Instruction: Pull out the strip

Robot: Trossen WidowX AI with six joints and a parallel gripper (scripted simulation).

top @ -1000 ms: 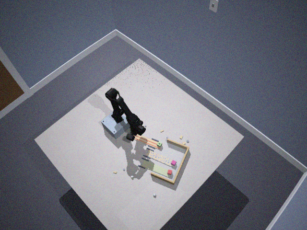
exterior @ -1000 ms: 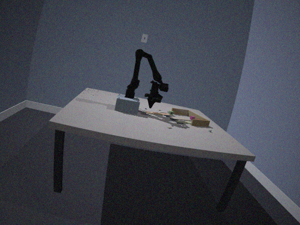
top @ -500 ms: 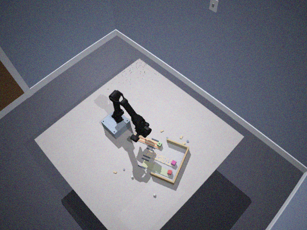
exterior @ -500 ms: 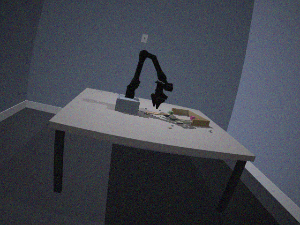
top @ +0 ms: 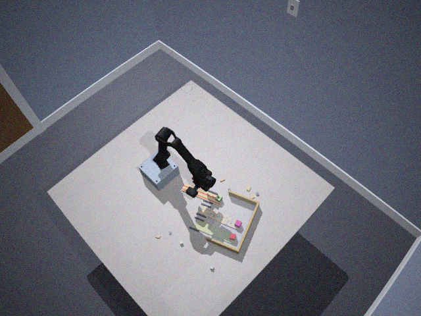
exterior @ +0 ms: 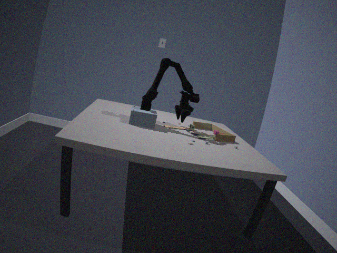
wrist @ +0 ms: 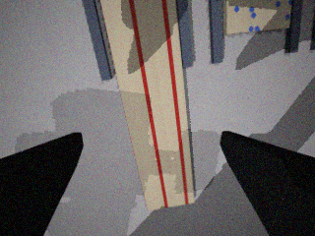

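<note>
Right now the striped strip is 10 mm ahead of my gripper tip and 50 mm below it.
</note>
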